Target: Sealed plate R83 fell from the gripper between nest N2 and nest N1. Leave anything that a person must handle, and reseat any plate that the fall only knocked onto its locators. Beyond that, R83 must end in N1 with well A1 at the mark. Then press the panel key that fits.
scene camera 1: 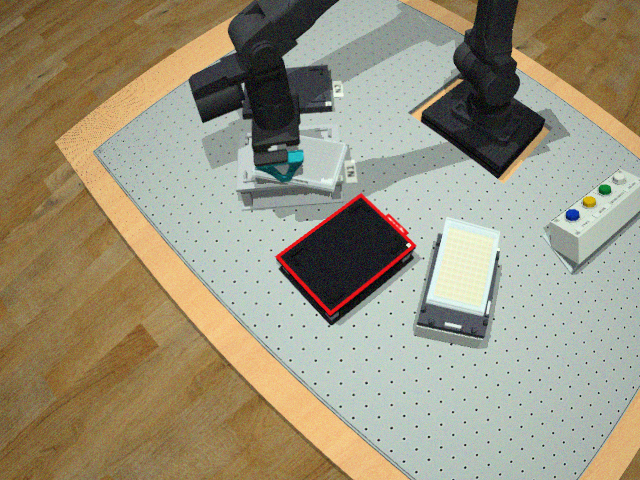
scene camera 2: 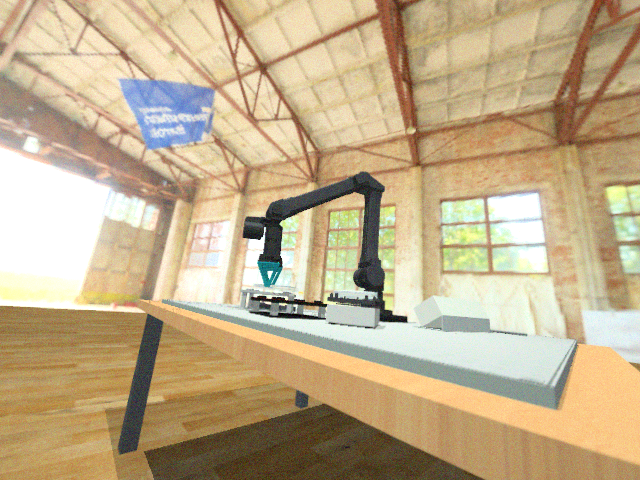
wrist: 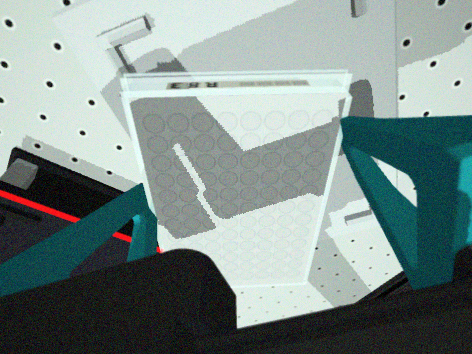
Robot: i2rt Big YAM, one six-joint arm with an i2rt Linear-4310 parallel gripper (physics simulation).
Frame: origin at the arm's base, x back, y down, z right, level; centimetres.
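Seen in the pictures: gripper, fingertip midpoint: (scene camera 1: 284,156) (scene camera 2: 268,287) (wrist: 238,164); arm's base, link origin: (scene camera 1: 487,119).
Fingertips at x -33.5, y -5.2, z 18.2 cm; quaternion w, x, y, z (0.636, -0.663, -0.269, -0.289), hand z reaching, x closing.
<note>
Pixels of each thing's top centre, then the offset from my fingertips to it. "pt": a spot on its surface instead.
- clear sealed plate R83, top centre: (wrist: 239,216) (scene camera 1: 299,156) (scene camera 2: 276,285) dx +1.1, dy -0.9, dz -2.2 cm
- light grey nest N1, surface spot: (scene camera 1: 290,199) pt dx -2.2, dy +6.8, dz -2.5 cm
- dark nest, top centre: (scene camera 1: 286,85) (scene camera 2: 275,303) dx +15.4, dy +5.0, dz +15.5 cm
- black plate with a red rim, top centre: (wrist: 83,281) (scene camera 1: 346,249) (scene camera 2: 290,298) dx -5.1, dy +2.7, dz -16.6 cm
- cream plate, top centre: (scene camera 1: 466,261) (scene camera 2: 357,289) dx +2.6, dy -0.8, dz -31.9 cm
- grey panel box, top centre: (scene camera 1: 609,199) (scene camera 2: 452,298) dx +29.0, dy -1.1, dz -46.1 cm
The clear sealed plate R83 (scene camera 1: 320,162) (wrist: 256,225) fills the wrist view, its R83 label strip at the far end. My gripper (scene camera 1: 284,168) (scene camera 2: 270,277) (wrist: 238,164) is shut on it, one teal finger on each long side. The plate hangs tilted just above the light grey nest N1 (scene camera 1: 290,199), whose N1 tag (scene camera 1: 350,168) lies at its right. Grey locator brackets of the nest (wrist: 127,33) show beyond the plate. The A1 corner and the mark cannot be made out.
A dark nest (scene camera 1: 315,88) lies behind N1. A black plate with a red rim (scene camera 1: 345,252) sits askew on its nest in the middle. A cream plate (scene camera 1: 463,267) rests on a grey nest at the right. The grey panel box (scene camera 2: 451,311) (scene camera 1: 554,232) is at the far right. The arm base (scene camera 1: 485,126) is at the back right.
</note>
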